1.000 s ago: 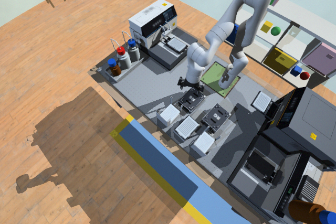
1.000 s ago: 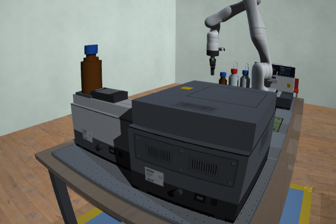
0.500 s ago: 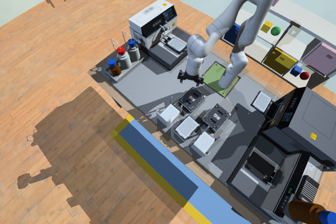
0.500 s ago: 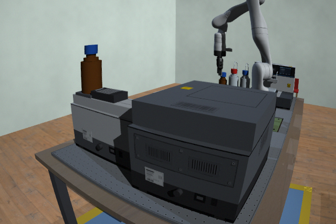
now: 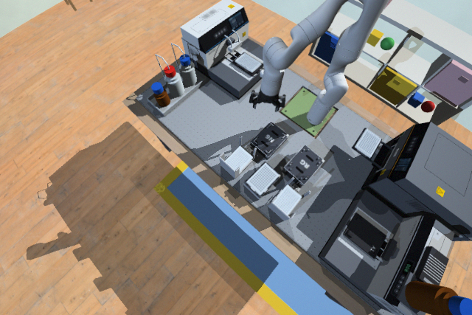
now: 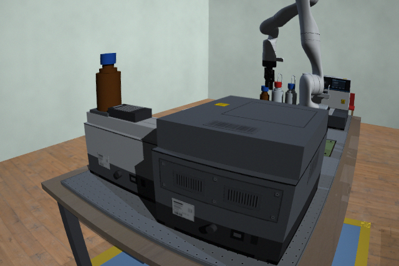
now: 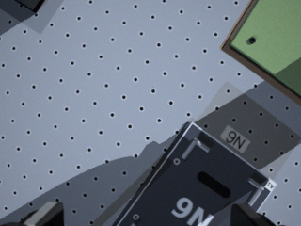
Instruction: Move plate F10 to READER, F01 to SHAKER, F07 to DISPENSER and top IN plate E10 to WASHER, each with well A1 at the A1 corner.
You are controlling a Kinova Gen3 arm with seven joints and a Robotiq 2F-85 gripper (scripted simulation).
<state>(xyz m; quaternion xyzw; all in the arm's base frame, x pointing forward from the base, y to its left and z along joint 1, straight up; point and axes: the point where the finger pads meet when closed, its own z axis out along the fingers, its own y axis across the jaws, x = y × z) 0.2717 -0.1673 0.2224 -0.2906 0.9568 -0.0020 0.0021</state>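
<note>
The A1 mark lies 36 cm to the right of my hand, 27 cm behind it and 13 cm below it. Also, from my hand: washer 55 cm to the right, 24 cm behind, 12 cm below; tall brown bottle 83 cm to the left, 21 cm ahead, 7 cm above.
</note>
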